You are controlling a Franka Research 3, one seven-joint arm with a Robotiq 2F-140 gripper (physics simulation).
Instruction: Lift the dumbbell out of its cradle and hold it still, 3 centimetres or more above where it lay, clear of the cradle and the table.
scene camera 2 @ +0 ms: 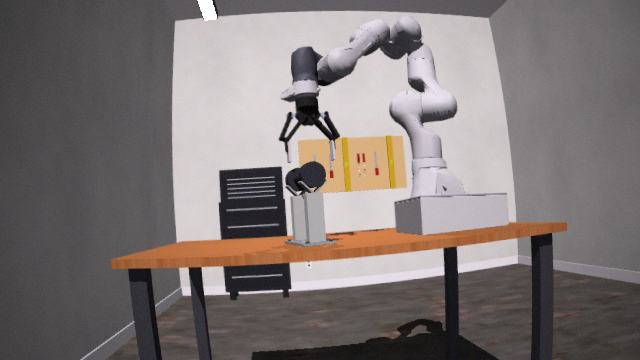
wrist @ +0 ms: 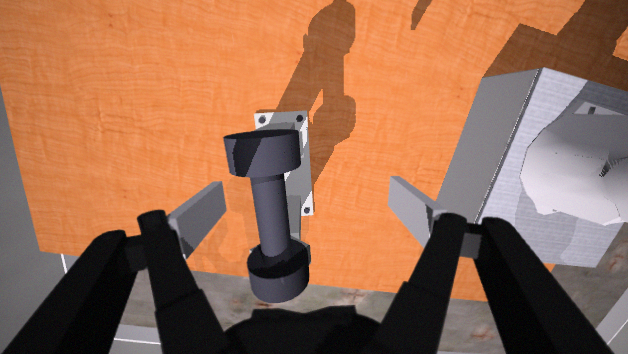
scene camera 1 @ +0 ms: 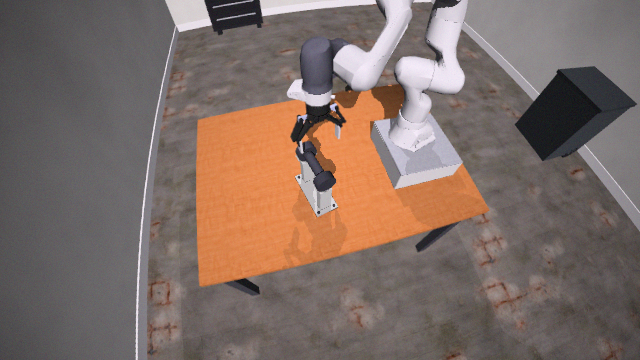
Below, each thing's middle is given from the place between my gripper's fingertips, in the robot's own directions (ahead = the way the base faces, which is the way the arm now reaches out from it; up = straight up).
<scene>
The dark grey dumbbell (scene camera 2: 313,174) is 40 mm ahead of my hand, 50 mm to the left of it and 60 mm below it. Round my hand: light grey cradle (scene camera 2: 308,220): 40 mm ahead, 50 mm to the left, 170 mm below.
</scene>
